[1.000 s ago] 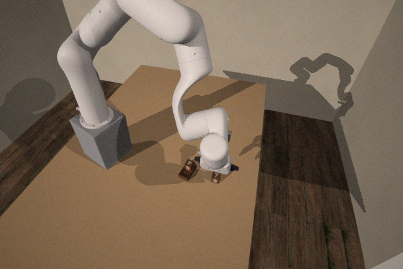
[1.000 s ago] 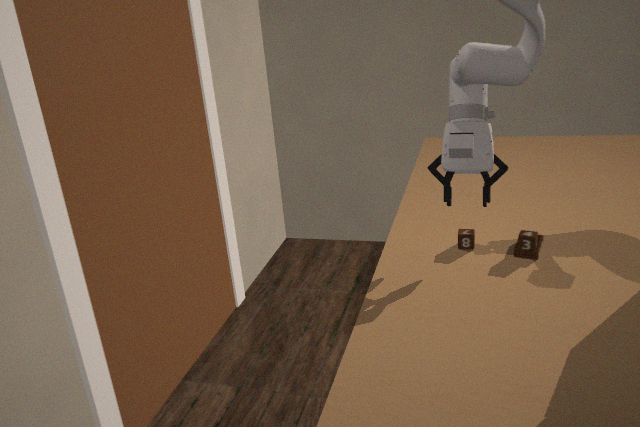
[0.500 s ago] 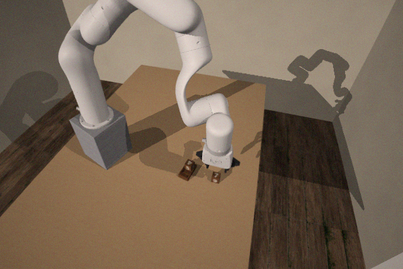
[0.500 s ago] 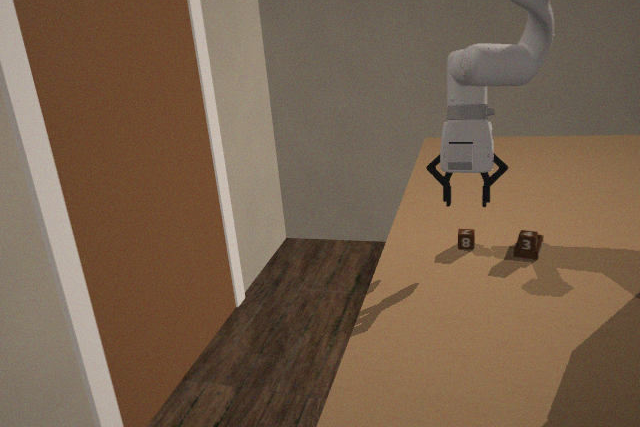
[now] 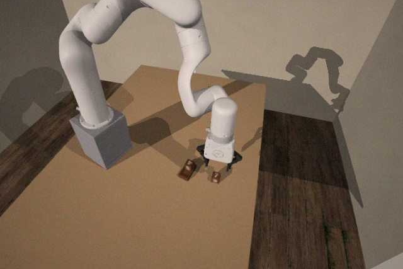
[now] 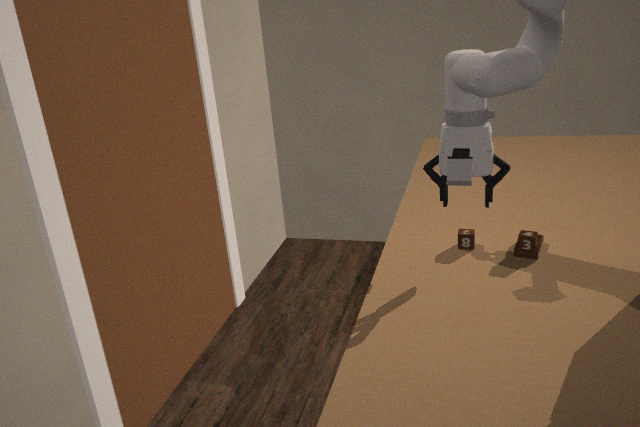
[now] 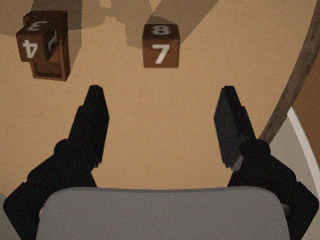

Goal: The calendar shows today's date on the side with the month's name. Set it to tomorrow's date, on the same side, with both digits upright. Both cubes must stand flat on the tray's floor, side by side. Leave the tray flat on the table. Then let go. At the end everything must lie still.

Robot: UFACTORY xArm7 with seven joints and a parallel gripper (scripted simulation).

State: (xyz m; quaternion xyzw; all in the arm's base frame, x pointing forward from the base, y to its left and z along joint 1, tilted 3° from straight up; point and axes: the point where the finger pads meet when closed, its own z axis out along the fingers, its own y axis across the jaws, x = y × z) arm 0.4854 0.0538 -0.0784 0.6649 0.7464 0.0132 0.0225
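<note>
The digit cube is 9 cm below my hand. Round my hand: brown calendar tray (12 cm behind, 10 cm below, 1 cm to the right).
</note>
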